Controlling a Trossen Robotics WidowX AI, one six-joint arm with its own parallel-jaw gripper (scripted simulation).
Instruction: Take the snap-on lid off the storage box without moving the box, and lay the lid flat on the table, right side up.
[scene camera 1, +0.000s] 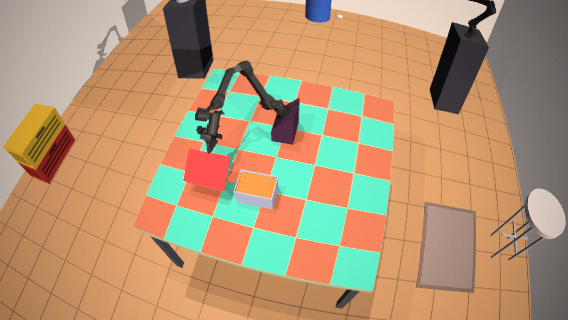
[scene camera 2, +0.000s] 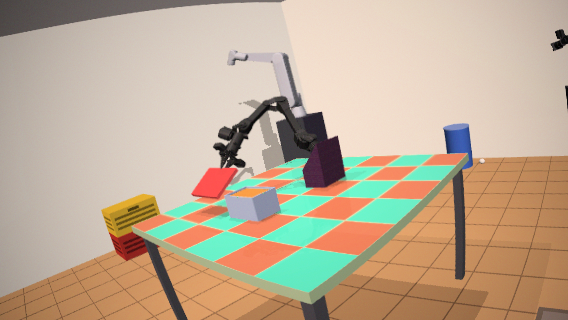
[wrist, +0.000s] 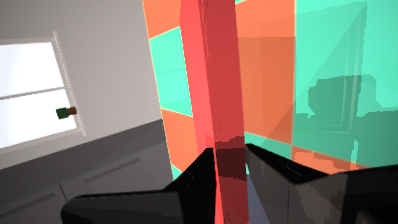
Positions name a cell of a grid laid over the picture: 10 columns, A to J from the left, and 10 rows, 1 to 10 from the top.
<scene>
A red lid (scene camera 2: D6): 182 cm from the lens. A grey storage box (scene camera 2: E7): 154 cm from the lens. The marked spots on the grey storage box and the red lid are 34 cm apart.
</scene>
